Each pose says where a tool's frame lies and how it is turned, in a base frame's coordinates. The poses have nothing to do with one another.
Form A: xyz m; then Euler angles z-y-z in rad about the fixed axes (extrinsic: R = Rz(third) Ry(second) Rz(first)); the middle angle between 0 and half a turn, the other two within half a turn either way.
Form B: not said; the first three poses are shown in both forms.
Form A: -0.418, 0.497, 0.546, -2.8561, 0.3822, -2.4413
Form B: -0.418, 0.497, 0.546, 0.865, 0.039, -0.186, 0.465
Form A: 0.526, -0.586, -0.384, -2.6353, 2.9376, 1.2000
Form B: 0.526, -0.586, -0.384, 0.077, -0.936, -0.338, -0.067
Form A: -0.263, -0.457, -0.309, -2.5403, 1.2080, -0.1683
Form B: -0.263, -0.457, -0.309, 0.177, -0.526, 0.213, -0.804
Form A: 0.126, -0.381, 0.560, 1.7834, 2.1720, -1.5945
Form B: 0.126, -0.381, 0.560, 0.464, 0.879, -0.104, 0.044
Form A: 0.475, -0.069, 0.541, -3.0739, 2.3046, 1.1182
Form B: 0.475, -0.069, 0.541, 0.227, -0.791, -0.458, -0.337
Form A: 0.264, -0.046, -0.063, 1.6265, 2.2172, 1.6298
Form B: 0.264, -0.046, -0.063, 0.026, 0.001, -0.895, -0.445
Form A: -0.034, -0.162, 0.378, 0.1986, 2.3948, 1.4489
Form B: -0.034, -0.162, 0.378, 0.248, -0.545, 0.755, 0.268
